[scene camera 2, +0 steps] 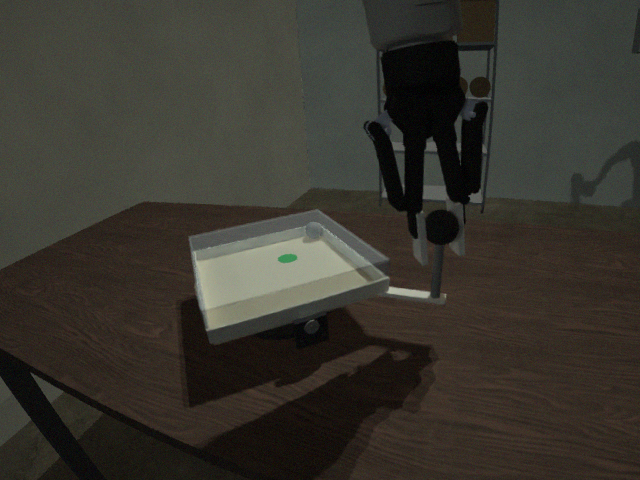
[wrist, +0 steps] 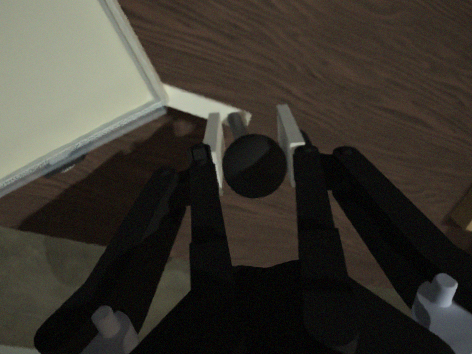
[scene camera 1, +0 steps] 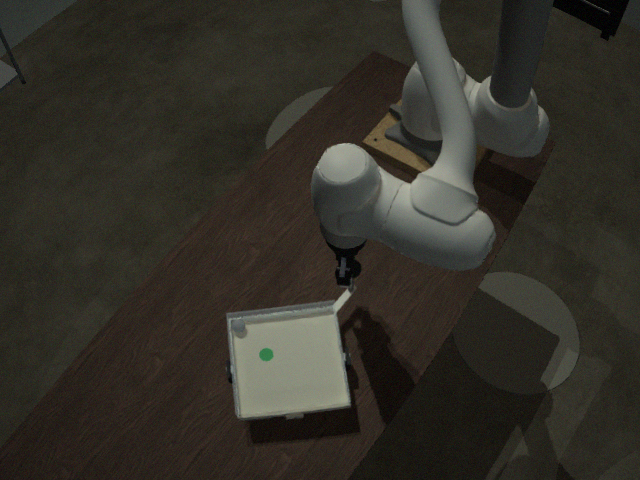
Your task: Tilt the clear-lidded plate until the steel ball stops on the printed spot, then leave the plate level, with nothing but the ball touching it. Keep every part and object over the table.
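The clear-lidded plate (scene camera 1: 294, 382) (scene camera 2: 258, 279) (wrist: 60, 75) stands on a dark mount and looks tilted. The steel ball (scene camera 1: 238, 326) (scene camera 2: 313, 230) is at the plate's upper-left corner in scene camera 1, its back corner in scene camera 2, off the green printed spot (scene camera 1: 266, 354) (scene camera 2: 287, 258). It does not show in the wrist view. A pale handle arm (scene camera 1: 343, 300) (scene camera 2: 408, 294) (wrist: 195, 102) carries a grey post (scene camera 2: 437, 271) (wrist: 237, 125) with a black ball knob (scene camera 2: 442, 227) (wrist: 255, 166). My gripper (scene camera 1: 345, 281) (scene camera 2: 440, 236) (wrist: 249, 126) is shut on the knob, a pad on each side.
The plate is over the dark wooden table (scene camera 1: 206, 268) (scene camera 2: 516, 335) (wrist: 350, 65). A black pivot bracket (scene camera 2: 311, 330) shows under its near side. The robot's base stands on a wooden board (scene camera 1: 392, 147) at the table's far end. A shelf rack (scene camera 2: 494, 77) stands behind the table.
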